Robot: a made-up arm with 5 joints.
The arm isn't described. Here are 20 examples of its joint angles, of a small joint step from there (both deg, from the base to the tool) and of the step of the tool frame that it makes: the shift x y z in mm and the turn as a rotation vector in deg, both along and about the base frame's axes.
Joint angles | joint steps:
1: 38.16 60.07 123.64 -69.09 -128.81 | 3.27 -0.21 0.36 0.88 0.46
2: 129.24 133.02 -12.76 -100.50 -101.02 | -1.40 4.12 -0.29 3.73 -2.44
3: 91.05 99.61 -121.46 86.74 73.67 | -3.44 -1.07 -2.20 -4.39 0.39
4: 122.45 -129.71 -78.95 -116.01 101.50 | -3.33 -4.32 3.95 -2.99 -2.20
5: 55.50 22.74 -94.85 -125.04 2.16 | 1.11 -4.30 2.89 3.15 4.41
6: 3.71 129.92 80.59 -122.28 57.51 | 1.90 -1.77 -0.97 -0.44 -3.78
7: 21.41 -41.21 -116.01 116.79 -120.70 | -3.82 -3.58 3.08 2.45 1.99
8: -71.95 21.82 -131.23 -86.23 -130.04 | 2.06 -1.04 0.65 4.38 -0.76
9: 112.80 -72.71 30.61 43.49 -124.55 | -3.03 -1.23 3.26 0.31 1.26
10: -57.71 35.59 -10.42 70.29 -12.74 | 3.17 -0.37 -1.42 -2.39 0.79
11: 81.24 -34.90 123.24 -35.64 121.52 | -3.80 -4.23 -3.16 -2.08 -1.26
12: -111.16 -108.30 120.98 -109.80 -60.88 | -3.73 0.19 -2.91 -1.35 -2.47
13: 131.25 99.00 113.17 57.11 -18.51 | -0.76 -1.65 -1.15 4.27 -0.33
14: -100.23 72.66 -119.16 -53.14 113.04 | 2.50 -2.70 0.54 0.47 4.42
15: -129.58 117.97 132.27 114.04 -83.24 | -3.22 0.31 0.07 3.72 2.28
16: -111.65 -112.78 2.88 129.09 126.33 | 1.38 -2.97 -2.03 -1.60 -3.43
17: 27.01 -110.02 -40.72 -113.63 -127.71 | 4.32 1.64 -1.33 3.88 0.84
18: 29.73 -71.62 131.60 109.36 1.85 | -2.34 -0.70 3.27 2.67 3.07
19: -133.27 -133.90 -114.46 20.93 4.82 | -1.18 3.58 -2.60 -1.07 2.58
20: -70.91 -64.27 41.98 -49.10 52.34 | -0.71 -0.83 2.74 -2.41 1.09
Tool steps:
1: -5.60 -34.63 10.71 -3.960 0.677 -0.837
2: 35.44 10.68 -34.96 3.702 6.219 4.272
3: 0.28 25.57 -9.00 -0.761 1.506 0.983
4: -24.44 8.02 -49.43 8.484 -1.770 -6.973
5: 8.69 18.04 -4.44 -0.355 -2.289 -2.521
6: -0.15 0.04 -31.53 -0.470 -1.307 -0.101
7: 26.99 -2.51 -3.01 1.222 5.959 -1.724
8: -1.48 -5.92 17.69 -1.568 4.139 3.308
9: -16.81 45.02 5.44 1.285 3.388 -1.860
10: -5.88 28.43 -27.38 -2.090 1.223 2.621
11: -3.41 58.23 -27.89 6.300 -3.087 -3.121
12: -12.54 -25.37 -16.95 3.057 2.901 -1.885
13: 4.87 6.58 -18.50 -3.223 -1.749 -3.183
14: -15.00 -3.99 -11.49 -1.523 3.694 0.421
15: 2.92 -21.89 -2.68 -0.860 0.405 1.254
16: 29.65 15.70 5.00 1.066 -0.734 4.704
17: 4.08 -24.51 -24.80 -6.726 -4.864 1.686
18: 3.93 17.54 19.80 5.384 1.955 2.680
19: -0.73 -16.75 -31.21 2.063 2.994 -1.610
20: 0.38 2.72 2.22 -1.704 -1.504 3.845
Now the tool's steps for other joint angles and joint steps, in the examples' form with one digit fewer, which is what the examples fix.
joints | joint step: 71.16 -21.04 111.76 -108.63 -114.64 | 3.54 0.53 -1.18 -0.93 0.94
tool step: 2.1 -31.3 1.0 -2.57 -1.58 -0.45
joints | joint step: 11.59 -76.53 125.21 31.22 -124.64 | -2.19 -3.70 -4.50 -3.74 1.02
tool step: -21.2 26.8 19.6 0.11 0.47 -4.27
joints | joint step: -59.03 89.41 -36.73 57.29 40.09 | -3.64 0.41 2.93 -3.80 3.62
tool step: -6.6 -10.6 23.3 3.84 6.51 1.43
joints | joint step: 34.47 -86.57 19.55 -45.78 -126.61 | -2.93 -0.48 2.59 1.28 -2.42
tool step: -15.5 10.4 41.1 1.73 -0.67 1.41
